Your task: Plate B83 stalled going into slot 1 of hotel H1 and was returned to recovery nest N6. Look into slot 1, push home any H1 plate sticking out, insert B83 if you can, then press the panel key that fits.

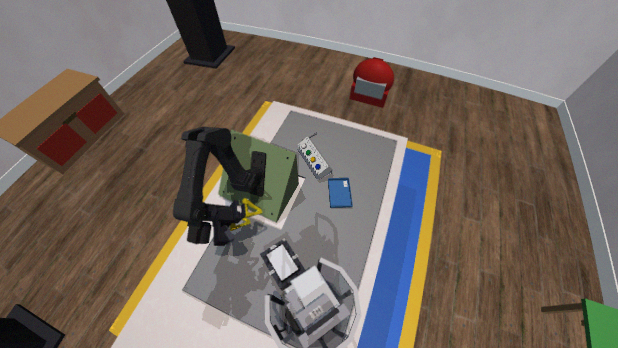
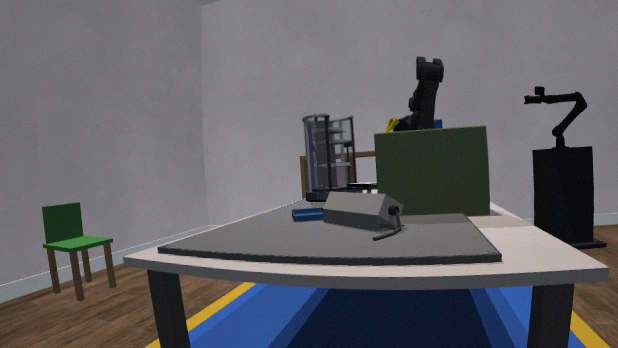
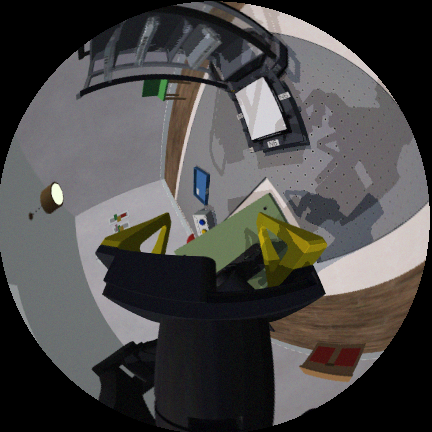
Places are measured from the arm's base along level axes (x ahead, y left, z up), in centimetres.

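Pixels of known places: gripper, fingertip midpoint: [image 1: 255, 216] [image 3: 213, 216]; arm's base, origin of the base link: [image 1: 258, 173] [image 2: 425, 165] [image 3: 235, 273].
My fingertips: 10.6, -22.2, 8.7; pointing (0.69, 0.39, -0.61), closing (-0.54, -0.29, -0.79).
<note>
Ahead of a thing's pixels: the offset from my fingertips to its top centre, as dx, dy, dz. "spot": to the spot under its first point.
My gripper [image 1: 250, 218] [image 2: 392, 125] [image 3: 213, 216] is open and empty, raised beside the green block and apart from the hotel and nest. A white-topped plate @[+12.5, -9.8, -15.2] [image 1: 282, 262] [image 3: 262, 109] lies flat in the dark nest N6 [image 1: 273, 270] [image 3: 298, 125]; no B83 label is readable. Hotel H1 @[+28.8, -22.9, +18.1] [image 1: 316, 313] [image 2: 328, 150] [image 3: 135, 78] stands beside the nest, with several shelf levels in a barred frame. A pale plate or shelf @[spot: +21.7, -19.1, -5.9] [image 3: 204, 46] shows inside near the nest; I cannot tell its slot or whether it sticks out. The panel @[+9.1, +45.7, -14.2] [image 1: 314, 158] [image 2: 352, 211] [image 3: 198, 218] has white, green, yellow and blue keys.
The green wedge-shaped block [image 1: 280, 170] [image 2: 432, 170] [image 3: 230, 232] carries the arm's base. A blue tray @[+26.6, +31.1, -20.9] [image 1: 340, 193] [image 2: 308, 215] [image 3: 201, 185] lies between panel and hotel. A cable @[spot: +2.1, +62.4, -22.2] [image 2: 387, 235] comes from the panel's end. A second arm [image 2: 570, 115] stands on a black pedestal [image 2: 563, 195].
</note>
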